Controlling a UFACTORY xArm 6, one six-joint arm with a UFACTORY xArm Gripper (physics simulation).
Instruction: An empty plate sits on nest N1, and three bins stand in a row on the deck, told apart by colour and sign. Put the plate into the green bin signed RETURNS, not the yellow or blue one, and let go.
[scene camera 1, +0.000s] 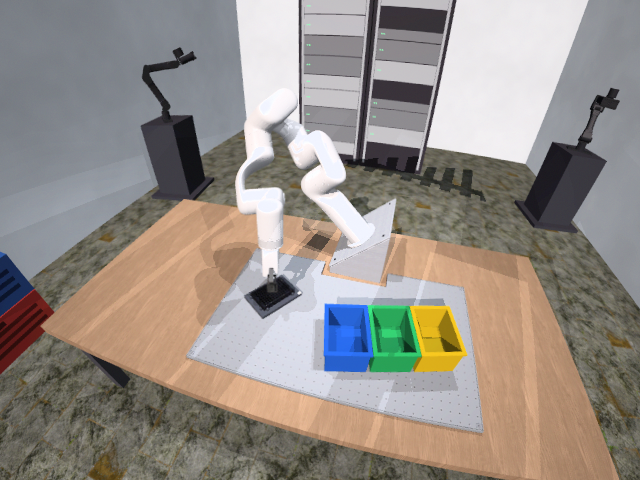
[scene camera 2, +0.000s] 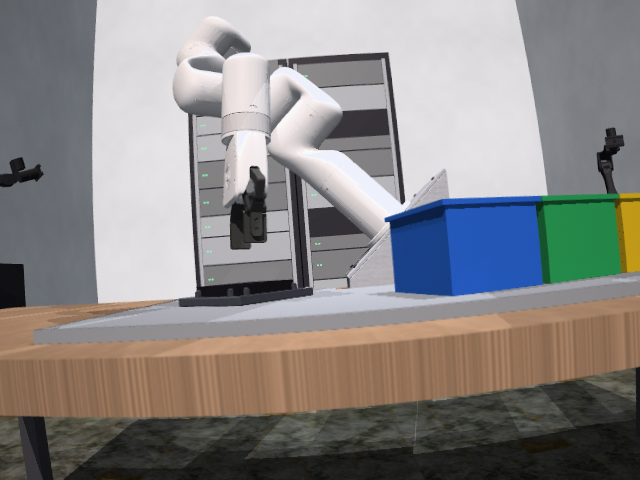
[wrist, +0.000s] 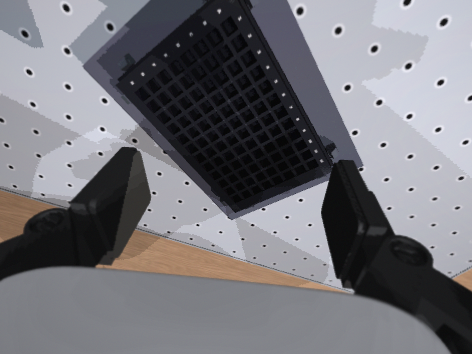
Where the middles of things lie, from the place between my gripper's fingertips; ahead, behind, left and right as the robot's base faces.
My hand is 10 mm to the left of the black gridded plate (scene camera 2: 257, 287) and 60 mm above it. Also, from my hand: dark nest (scene camera 2: 242, 300): 10 mm to the right, 70 mm below.
